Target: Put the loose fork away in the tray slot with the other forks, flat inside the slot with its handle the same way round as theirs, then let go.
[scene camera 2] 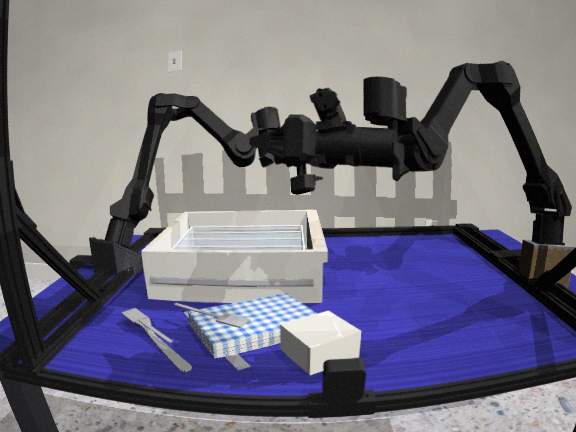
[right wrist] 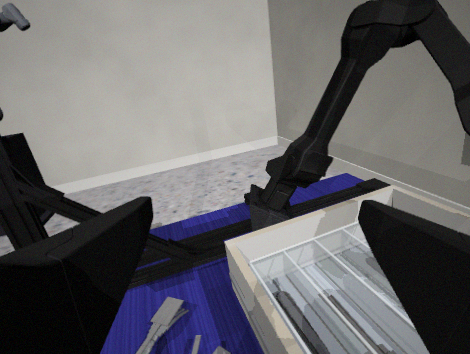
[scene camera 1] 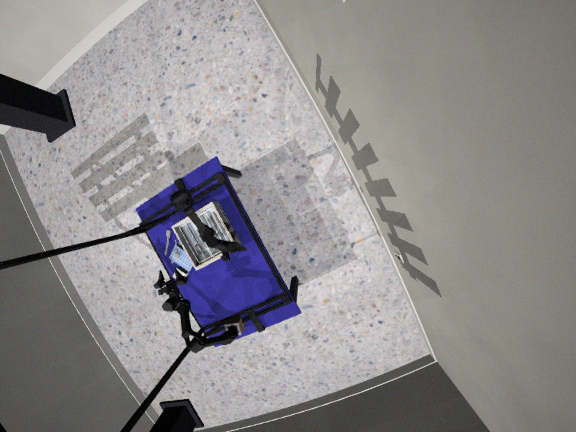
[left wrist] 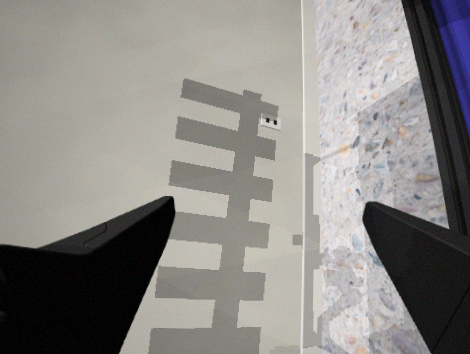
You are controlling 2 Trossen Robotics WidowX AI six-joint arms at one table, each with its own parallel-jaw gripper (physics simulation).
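Note:
A grey utensil (scene camera 2: 232, 320) lies on the checked cloth; whether it is the loose fork I cannot tell. Two crossed grey utensils (scene camera 2: 150, 327) (right wrist: 167, 312) lie left of the cloth. The clear divided tray (right wrist: 268, 290) sits in a cream wooden box (scene camera 1: 207, 264) (scene camera 2: 235, 267). Dark handles show inside; the slot with the forks cannot be made out. My left gripper (scene camera 1: 235, 250) (left wrist: 268, 208) is open and empty above the box's right side, facing the wall and floor; in scene camera 2 it is mostly hidden. My right gripper (scene camera 1: 170, 280) is open and empty, high near the table's front edge.
The blue-and-white checked cloth (scene camera 1: 181, 257) (scene camera 2: 260, 320) lies in front of the box, with a utensil end (scene camera 2: 237, 361) sticking out under it. A white block (scene camera 2: 300, 345) stands at its right. Black frame bars edge the table. In scene camera 2 both grippers overlap.

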